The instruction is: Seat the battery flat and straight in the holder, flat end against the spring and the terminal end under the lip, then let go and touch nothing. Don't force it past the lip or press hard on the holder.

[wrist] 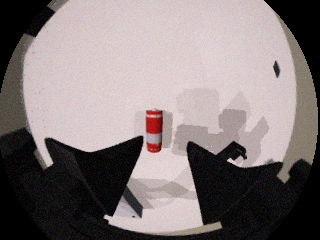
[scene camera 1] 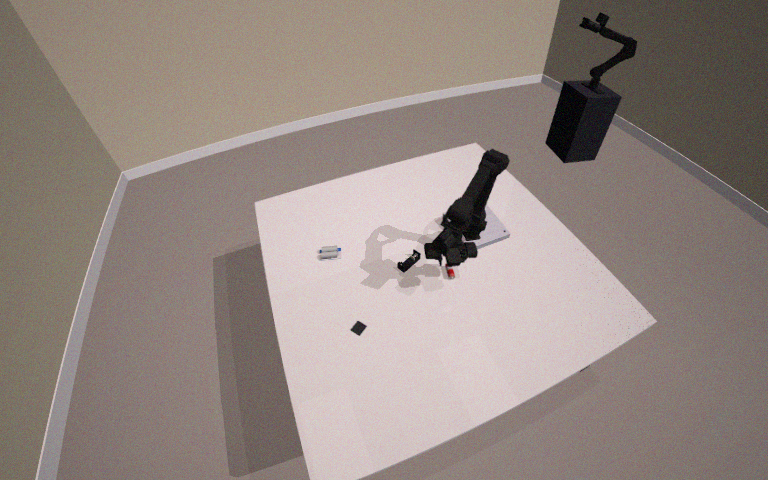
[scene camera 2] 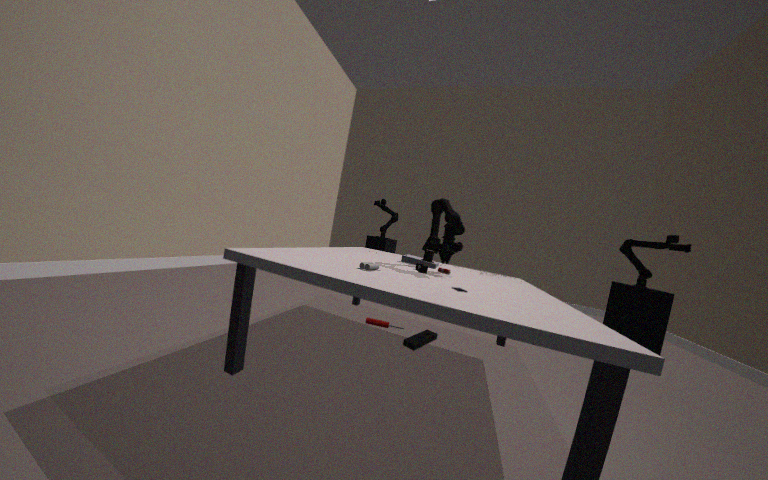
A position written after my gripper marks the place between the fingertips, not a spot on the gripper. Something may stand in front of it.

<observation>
I see my gripper [scene camera 1: 447, 265].
My gripper is seen too in the wrist view [wrist: 165, 142].
</observation>
